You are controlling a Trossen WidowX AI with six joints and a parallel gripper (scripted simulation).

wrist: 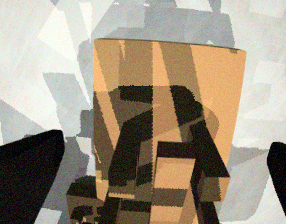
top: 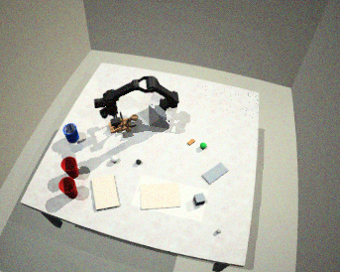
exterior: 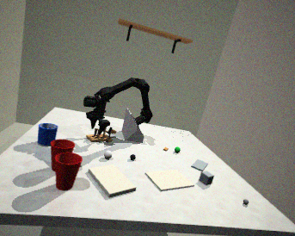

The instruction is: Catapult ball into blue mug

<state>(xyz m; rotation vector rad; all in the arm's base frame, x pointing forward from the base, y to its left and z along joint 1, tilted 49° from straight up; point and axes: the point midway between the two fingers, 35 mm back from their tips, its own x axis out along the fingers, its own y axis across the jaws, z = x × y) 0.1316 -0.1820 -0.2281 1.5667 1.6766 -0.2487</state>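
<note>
My gripper tip is now 24 cm short of the black ball, 19 cm to the right of it and 4 cm above it. The rest, counted from my gripper tip: blue mug (26 cm to the right, 12 cm ahead, 3 cm below); then pale grey ball (25 cm ahead, 5 cm to the left, 3 cm below); then wooden catapult (7 cm to the left, 2 cm behind).
</note>
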